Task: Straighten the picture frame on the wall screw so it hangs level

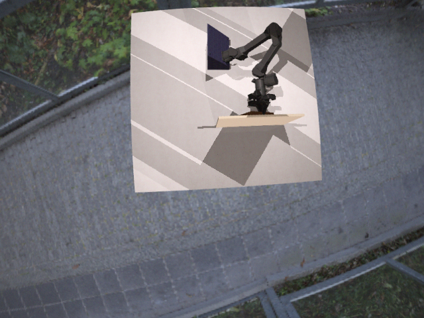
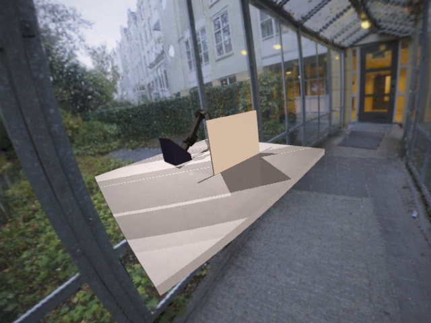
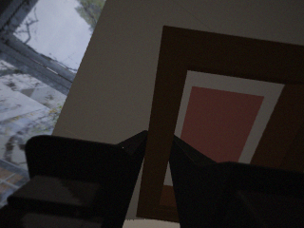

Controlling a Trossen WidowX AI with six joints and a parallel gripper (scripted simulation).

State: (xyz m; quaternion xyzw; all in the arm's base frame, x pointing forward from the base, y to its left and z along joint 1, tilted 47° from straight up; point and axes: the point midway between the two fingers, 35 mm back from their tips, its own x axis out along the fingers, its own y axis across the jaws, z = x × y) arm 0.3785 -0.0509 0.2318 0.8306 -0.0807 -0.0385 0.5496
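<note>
Now: the picture frame 2 cm to the right of my gripper tip and 5 cm below it. From my gripper tip the other things lie so: beige wall panel (1 cm ahead, 2 cm to the right, 6 cm below).
</note>
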